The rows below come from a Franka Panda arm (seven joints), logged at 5 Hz.
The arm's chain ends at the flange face. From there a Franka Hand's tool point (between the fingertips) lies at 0.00 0.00 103.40 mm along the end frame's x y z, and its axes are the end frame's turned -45 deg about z.
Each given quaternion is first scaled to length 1.
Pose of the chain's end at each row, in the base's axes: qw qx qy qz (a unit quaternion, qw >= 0); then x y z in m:
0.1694 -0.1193 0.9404 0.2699 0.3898 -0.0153 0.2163
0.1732 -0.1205 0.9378 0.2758 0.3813 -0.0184 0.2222
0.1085 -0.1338 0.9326 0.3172 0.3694 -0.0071 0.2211
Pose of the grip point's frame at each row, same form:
0.2598 -0.4701 0.8231 0.1845 0.4161 0.0414 0.1339
0.2656 -0.4702 0.8203 0.1885 0.4080 0.0394 0.1407
0.2216 -0.4805 0.8104 0.2515 0.3815 0.0571 0.1409

